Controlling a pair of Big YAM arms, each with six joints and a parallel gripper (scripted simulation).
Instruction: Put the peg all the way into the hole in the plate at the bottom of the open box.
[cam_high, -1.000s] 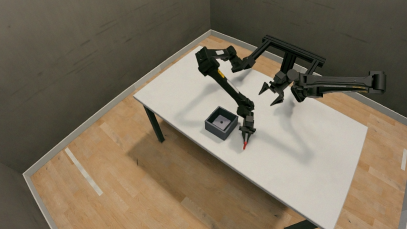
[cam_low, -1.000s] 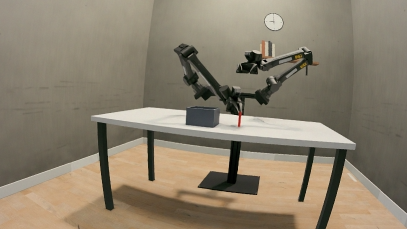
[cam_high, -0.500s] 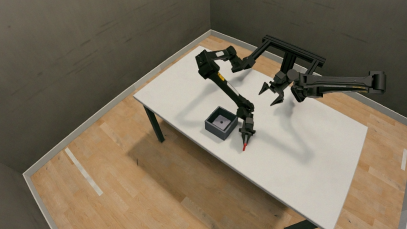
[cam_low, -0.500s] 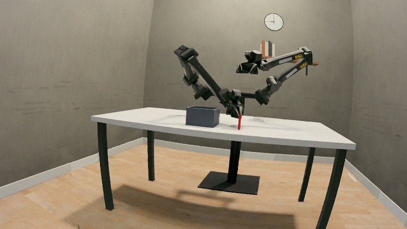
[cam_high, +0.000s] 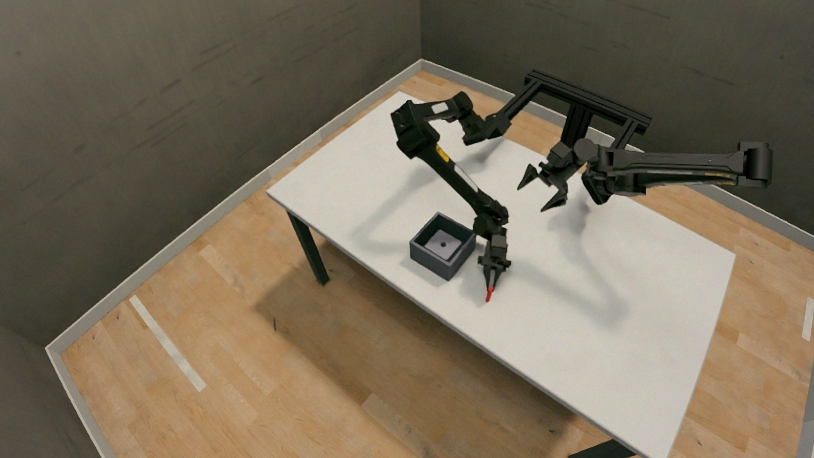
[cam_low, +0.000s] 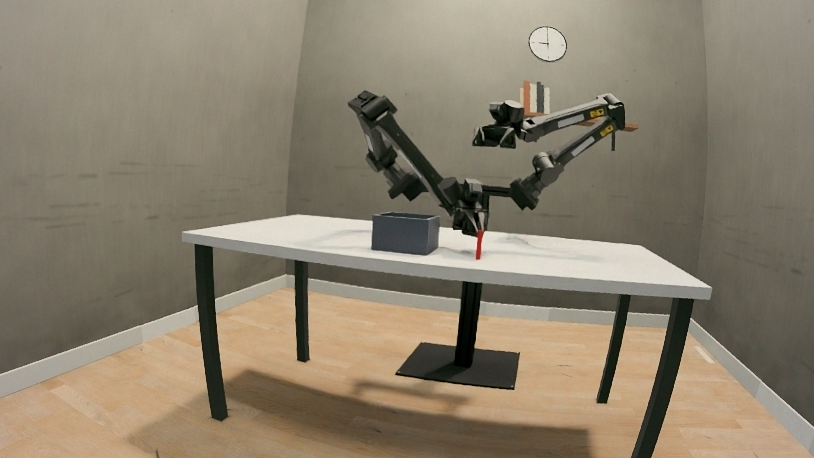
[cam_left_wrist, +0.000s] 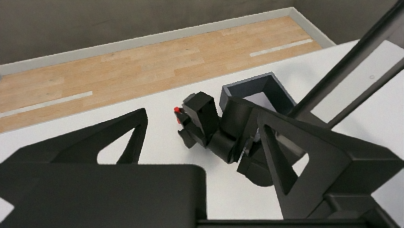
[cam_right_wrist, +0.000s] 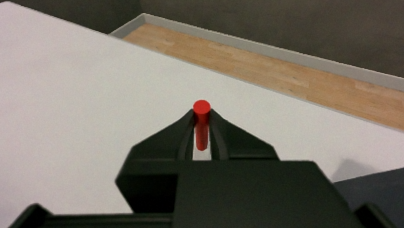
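Observation:
Now: the red peg 30 mm below my right hand. The rest, counted from my right hand: light plate 210 mm to the right, 70 mm behind, 20 mm below; grey box 210 mm to the right, 70 mm behind, 40 mm below.

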